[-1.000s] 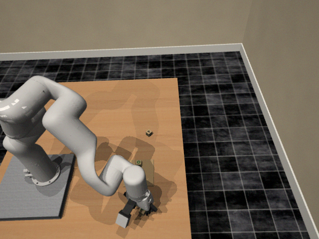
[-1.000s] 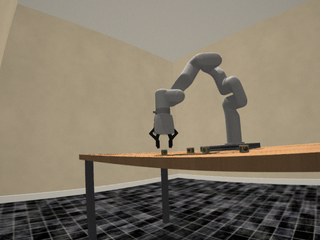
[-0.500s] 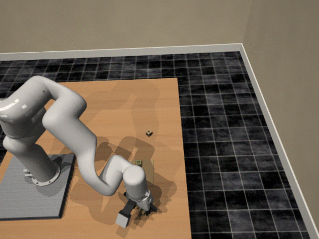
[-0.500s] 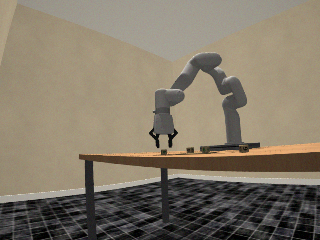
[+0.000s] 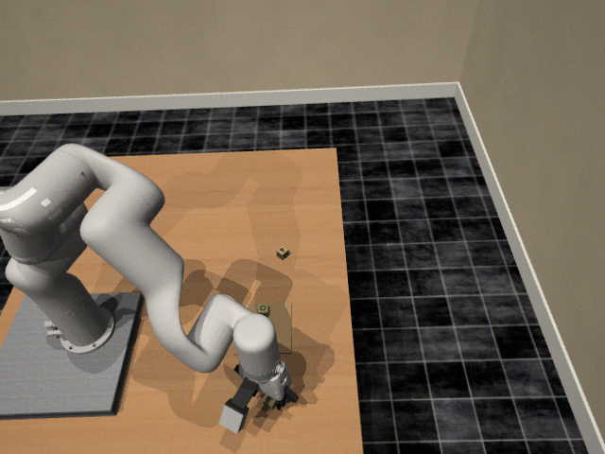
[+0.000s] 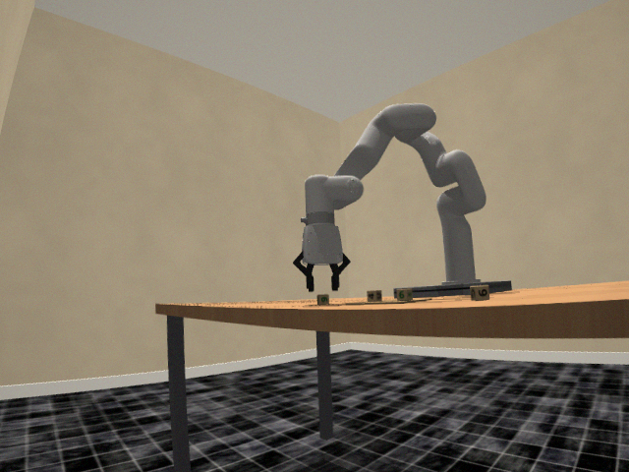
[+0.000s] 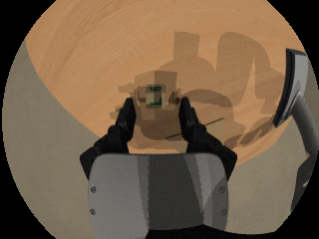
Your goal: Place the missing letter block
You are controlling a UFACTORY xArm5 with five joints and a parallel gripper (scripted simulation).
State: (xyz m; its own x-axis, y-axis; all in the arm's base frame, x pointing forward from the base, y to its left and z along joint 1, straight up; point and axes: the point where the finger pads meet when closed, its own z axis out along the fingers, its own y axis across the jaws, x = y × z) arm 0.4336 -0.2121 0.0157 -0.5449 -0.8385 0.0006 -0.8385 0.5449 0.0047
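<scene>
My hand is 10 mm past the tan mat, 190 mm to the right of it and 50 mm above it.
</scene>
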